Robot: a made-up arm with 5 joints.
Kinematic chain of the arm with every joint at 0, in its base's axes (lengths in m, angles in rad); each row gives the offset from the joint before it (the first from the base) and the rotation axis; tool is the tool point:
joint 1: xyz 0 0 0.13 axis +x
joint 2: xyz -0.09 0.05 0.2 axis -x
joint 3: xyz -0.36 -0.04 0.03 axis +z
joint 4: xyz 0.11 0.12 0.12 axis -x
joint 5: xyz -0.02 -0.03 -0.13 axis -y
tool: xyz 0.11 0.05 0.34
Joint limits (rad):
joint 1: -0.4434..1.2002
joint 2: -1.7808..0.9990
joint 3: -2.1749..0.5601
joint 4: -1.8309..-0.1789
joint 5: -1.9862..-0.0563
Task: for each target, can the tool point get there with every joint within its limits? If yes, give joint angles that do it. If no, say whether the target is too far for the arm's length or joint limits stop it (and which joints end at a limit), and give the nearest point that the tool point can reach.
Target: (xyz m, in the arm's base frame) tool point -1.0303 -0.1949 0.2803
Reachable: no: joint limits stop it (at a limit: joint 3) | nearest point -0.6537 -0.1949 0.2803 | short by 0.377 m
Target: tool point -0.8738 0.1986 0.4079
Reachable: no: joint limits stop it (at a limit: joint 1, joint 2, joint 3, joint 5) | nearest point -0.6417 0.2259 0.4767 | short by 0.244 m
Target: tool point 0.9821 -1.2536 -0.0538
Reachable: no: too far | nearest point 0.0573 -0.5842 0.1330 | short by 1.157 m
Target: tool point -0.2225 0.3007 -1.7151
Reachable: no: too far | nearest point -0.2710 -0.0159 -0.3894 | short by 1.364 m
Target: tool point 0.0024 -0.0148 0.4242
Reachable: yes | joints 0.6726 0.1853 -0.0392 -0.3148 -1.1740
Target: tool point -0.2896 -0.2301 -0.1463
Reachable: yes | joints 0.2294 -1.1531 -1.7267 -1.2946 -1.2057
